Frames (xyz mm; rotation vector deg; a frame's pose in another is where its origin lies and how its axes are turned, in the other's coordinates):
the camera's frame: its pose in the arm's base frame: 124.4 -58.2 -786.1 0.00 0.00 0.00
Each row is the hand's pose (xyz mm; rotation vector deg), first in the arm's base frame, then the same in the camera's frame.
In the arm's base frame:
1: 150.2 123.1 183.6 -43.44 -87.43 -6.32
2: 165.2 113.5 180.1 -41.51 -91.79 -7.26
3: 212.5 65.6 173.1 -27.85 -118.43 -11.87
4: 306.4 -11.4 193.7 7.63 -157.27 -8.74
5: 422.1 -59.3 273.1 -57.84 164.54 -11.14
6: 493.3 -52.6 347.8 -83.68 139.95 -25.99
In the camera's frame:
1: 25.8 181.3 969.7 -43.44 -87.43 -6.32
2: 40.8 171.7 966.2 -41.51 -91.79 -7.26
3: 88.1 123.8 959.2 -27.85 -118.43 -11.87
4: 182.0 46.8 979.8 7.63 -157.27 -8.74
5: 297.7 -1.1 1059.2 -57.84 164.54 -11.14
6: 368.9 5.6 1133.9 -83.68 139.95 -25.99

